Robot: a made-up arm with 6 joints. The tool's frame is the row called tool.
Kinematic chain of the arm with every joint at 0, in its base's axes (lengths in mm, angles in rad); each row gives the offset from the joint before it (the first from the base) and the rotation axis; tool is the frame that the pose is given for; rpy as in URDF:
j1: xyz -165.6 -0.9 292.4 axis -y
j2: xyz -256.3 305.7 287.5 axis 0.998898 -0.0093 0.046
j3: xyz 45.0 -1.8 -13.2 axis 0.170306 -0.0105 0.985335
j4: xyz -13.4 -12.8 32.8 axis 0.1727 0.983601 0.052
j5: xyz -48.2 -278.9 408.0 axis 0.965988 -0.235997 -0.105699
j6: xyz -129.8 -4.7 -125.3 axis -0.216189 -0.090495 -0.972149
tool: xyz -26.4 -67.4 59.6 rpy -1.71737 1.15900 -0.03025
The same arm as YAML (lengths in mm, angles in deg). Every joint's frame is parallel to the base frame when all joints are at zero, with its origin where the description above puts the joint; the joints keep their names.
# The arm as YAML. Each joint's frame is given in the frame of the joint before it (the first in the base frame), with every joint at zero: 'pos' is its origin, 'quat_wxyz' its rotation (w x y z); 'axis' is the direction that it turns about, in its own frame. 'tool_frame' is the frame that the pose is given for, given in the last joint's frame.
length_unit: mm
angle_unit: deg
joints:
  - joint: j1
    pos: [-165.6, -0.9, 292.4]
    quat_wxyz: [1.0, 0.0, 0.0, 0.0]
    axis: "-y"
  - joint: j2
    pos: [-256.3, 305.7, 287.5]
    quat_wxyz: [1.0, 0.0, 0.0, 0.0]
    axis: [0.998898, -0.0093, 0.046]
  - joint: j3
    pos: [45.0, -1.8, -13.2]
    quat_wxyz: [1.0, 0.0, 0.0, 0.0]
    axis: [0.170306, -0.0105, 0.985335]
  - joint: j4
    pos: [-13.4, -12.8, 32.8]
    quat_wxyz: [1.0, 0.0, 0.0, 0.0]
    axis: [0.1727, 0.983601, 0.052]
  - joint: j5
    pos: [-48.2, -278.9, 408.0]
    quat_wxyz: [1.0, 0.0, 0.0, 0.0]
    axis: [0.965988, -0.235997, -0.105699]
  - joint: j6
    pos: [-129.8, -4.7, -125.3]
    quat_wxyz: [1.0, 0.0, 0.0, 0.0]
    axis: [-0.21621, -0.090504, -0.972143]
tool_frame:
  pos: [-26.4, -67.4, 59.6]
  quat_wxyz: [0.552959, -0.627912, 0.367363, 0.406212]

